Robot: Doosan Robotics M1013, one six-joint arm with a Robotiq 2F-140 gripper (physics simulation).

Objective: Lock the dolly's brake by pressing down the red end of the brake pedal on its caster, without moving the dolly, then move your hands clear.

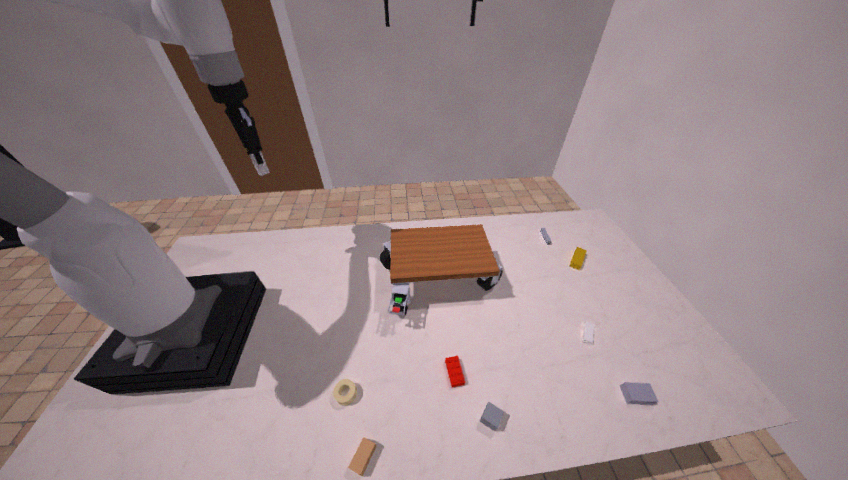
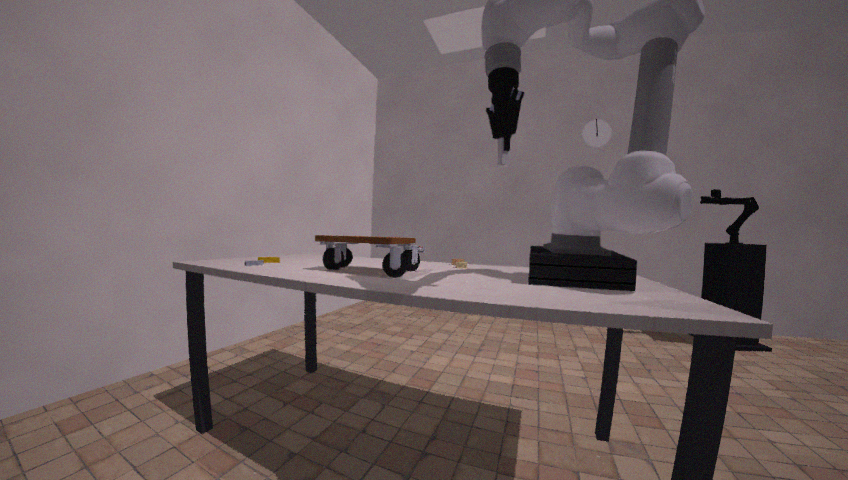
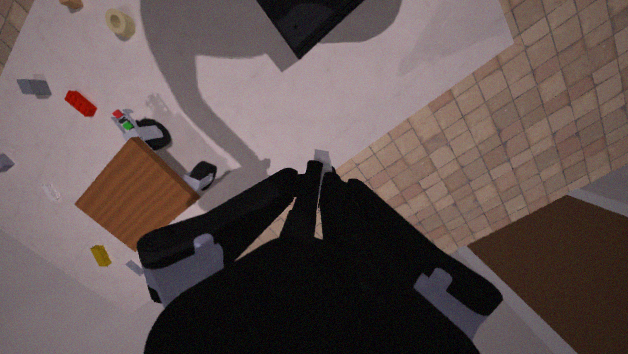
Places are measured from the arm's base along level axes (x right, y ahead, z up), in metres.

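Where they show: gripper, fingertip midpoint: [image 1: 264,173] [image 2: 504,165] [image 3: 319,161]; arm's base, link origin: [image 1: 173,320] [image 2: 574,251].
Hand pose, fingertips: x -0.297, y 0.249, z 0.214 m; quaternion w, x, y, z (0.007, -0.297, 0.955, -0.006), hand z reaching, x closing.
Things, the pixels of their top centre, and the offset from my fingertips. "spot": a spot on its surface instead. Level surfaces: height alone.
- table, surface height: dz -0.311 m
- red end, surface spot: [image 1: 396,309] [image 3: 116,114] spot: dx +0.385, dy +0.306, dz -0.221 m
- green part, surface spot: [image 1: 398,299] [image 3: 127,126] spot: dx +0.355, dy +0.316, dz -0.223 m
- red brick, top centre: [image 1: 455,369] [image 3: 75,103] dx +0.541, dy +0.420, dz -0.287 m
- cream ring, top centre: [image 1: 344,390] [image 3: 115,21] dx +0.528, dy +0.156, dz -0.286 m
- orange block, top centre: [image 1: 361,455] dx +0.658, dy +0.187, dz -0.283 m
- grey block, top centre: [image 1: 493,414] [image 3: 25,86] dx +0.654, dy +0.467, dz -0.275 m
- lavender block, top centre: [image 1: 641,391] dx +0.699, dy +0.824, dz -0.286 m
- yellow brick, top centre: [image 1: 579,256] [image 2: 269,257] [image 3: 98,258] dx +0.285, dy +0.962, dz -0.290 m
The dolly, a brown wooden board [image 1: 441,252] [image 2: 363,239] [image 3: 137,192] on black-wheeled casters, stands on the table [image 1: 285,440] [image 2: 476,297] [image 3: 240,85]. One caster juts out at the board's corner and bears the brake pedal, with a red end [image 1: 396,309] [image 3: 118,114] and a green part [image 1: 398,299] [image 3: 128,125]. Whether the pedal is tilted is too small to tell. My gripper [image 1: 261,170] [image 2: 503,160] [image 3: 319,161] is shut and empty, pointing down high above the table, well apart from the dolly.
A red brick [image 1: 454,371] [image 3: 80,103] lies near the pedal caster. A cream ring [image 1: 336,392], an orange block [image 1: 362,456], a grey block [image 1: 492,415], a lavender block [image 1: 638,393] and a yellow brick [image 1: 577,258] lie around. The black arm base [image 1: 238,333] [image 2: 580,273] stands beside them.
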